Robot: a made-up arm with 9 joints. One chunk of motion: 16 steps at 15 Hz.
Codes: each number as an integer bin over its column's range. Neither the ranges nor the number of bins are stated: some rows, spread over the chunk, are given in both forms.
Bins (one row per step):
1: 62 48 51 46 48 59
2: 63 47 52 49 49 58
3: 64 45 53 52 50 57
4: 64 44 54 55 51 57
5: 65 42 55 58 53 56
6: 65 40 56 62 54 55
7: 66 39 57 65 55 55
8: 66 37 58 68 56 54
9: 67 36 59 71 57 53
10: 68 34 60 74 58 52
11: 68 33 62 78 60 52
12: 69 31 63 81 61 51
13: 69 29 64 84 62 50
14: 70 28 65 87 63 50
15: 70 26 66 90 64 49
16: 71 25 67 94 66 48
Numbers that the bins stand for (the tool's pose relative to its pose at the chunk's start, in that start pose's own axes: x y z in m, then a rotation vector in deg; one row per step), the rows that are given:
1: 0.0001 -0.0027 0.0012 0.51 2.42 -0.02
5: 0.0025 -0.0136 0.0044 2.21 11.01 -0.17
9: 0.0041 -0.0245 0.0077 4.06 17.88 -0.33
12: 0.0058 -0.0336 0.0109 5.48 24.75 -0.43
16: 0.0074 -0.0445 0.0141 7.32 33.34 -0.58
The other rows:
2: 0.0009 -0.0045 0.0020 0.93 4.14 -0.07
3: 0.0017 -0.0082 0.0028 1.36 5.86 -0.12
4: 0.0017 -0.0100 0.0036 1.79 7.58 -0.12
6: 0.0025 -0.0173 0.0053 2.78 12.73 -0.23
7: 0.0033 -0.0191 0.0061 3.20 14.45 -0.23
8: 0.0033 -0.0227 0.0069 3.63 16.17 -0.28
10: 0.0049 -0.0282 0.0085 4.48 19.60 -0.38
11: 0.0049 -0.0300 0.0101 5.05 23.04 -0.38
13: 0.0058 -0.0373 0.0117 5.90 26.47 -0.48
14: 0.0066 -0.0391 0.0125 6.33 28.19 -0.48
15: 0.0066 -0.0427 0.0133 6.75 29.91 -0.53

